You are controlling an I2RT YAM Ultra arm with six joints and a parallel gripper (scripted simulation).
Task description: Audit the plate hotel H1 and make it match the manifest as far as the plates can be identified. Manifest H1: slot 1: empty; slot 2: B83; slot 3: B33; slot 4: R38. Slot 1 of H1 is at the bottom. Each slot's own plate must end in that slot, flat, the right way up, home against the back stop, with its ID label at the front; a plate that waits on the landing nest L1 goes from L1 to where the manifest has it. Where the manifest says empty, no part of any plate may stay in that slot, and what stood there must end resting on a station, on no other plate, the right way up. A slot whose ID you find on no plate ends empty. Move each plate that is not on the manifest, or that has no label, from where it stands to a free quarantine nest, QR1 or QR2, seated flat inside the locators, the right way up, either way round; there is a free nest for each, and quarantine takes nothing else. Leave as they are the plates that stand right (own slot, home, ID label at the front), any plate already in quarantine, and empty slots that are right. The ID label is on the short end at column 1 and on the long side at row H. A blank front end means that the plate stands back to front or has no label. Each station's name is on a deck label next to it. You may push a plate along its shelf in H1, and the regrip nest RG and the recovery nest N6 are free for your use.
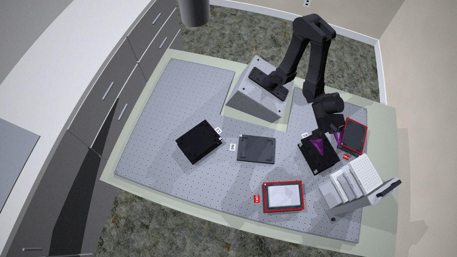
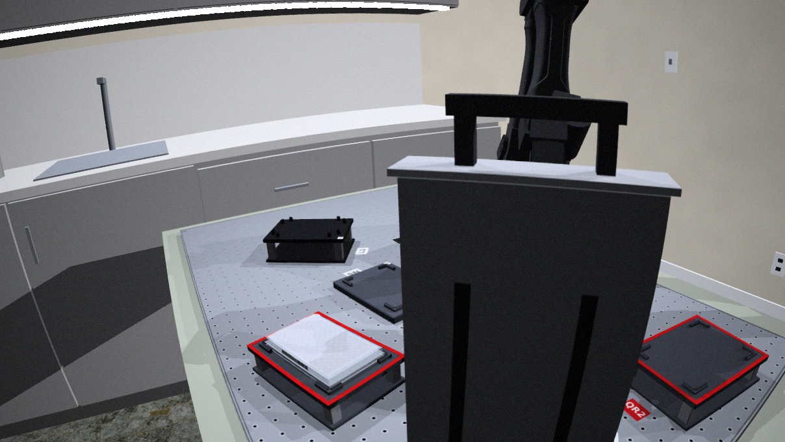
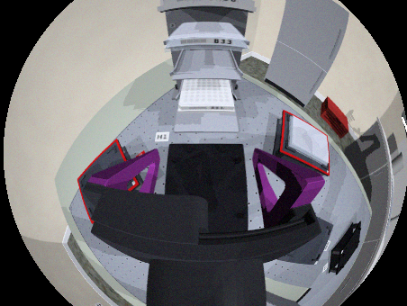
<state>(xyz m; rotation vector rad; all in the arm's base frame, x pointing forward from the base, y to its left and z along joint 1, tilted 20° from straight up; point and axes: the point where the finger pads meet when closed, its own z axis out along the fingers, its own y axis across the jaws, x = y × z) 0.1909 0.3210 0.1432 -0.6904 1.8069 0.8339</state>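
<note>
My hand is 2 cm past the regrip nest RG, 2 cm to the left of it and 8 cm above it. The rest, counted from my hand: quarantine nest QR2: 18 cm behind, 13 cm to the left, 10 cm below; hotel H1: 15 cm ahead, 18 cm to the left, 1 cm above; plate labelled B33: 10 cm ahead, 12 cm to the left, 7 cm above.
</note>
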